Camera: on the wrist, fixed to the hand. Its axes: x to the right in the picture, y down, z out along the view.
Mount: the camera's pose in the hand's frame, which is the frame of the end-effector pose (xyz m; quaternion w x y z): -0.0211 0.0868 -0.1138 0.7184 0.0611 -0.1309 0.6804
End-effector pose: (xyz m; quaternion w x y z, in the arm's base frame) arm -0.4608 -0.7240 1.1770 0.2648 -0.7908 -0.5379 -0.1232
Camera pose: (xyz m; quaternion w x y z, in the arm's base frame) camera -0.3793 -0.8277 1.2364 0.2520 -0.9341 0.1094 0.2281
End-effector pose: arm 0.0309 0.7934 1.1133 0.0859 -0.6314 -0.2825 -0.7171
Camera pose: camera -0.0210 0.6584 1.1140 0.5512 -0.7344 0.1716 -0.3568
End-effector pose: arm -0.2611 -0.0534 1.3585 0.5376 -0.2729 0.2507 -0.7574
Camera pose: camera -0.2742 -0.0492 1.2145 0.9511 -0.0918 0.2491 -0.1579
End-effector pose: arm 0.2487 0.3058 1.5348 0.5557 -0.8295 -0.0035 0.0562
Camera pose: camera 0.2339 0.1663 1.4994 0.4112 -0.5570 0.4926 0.5273
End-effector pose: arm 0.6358 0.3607 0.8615 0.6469 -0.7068 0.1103 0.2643
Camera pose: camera 0.6012 0.2340 0.8007 0.3425 -0.3586 0.4916 0.7158
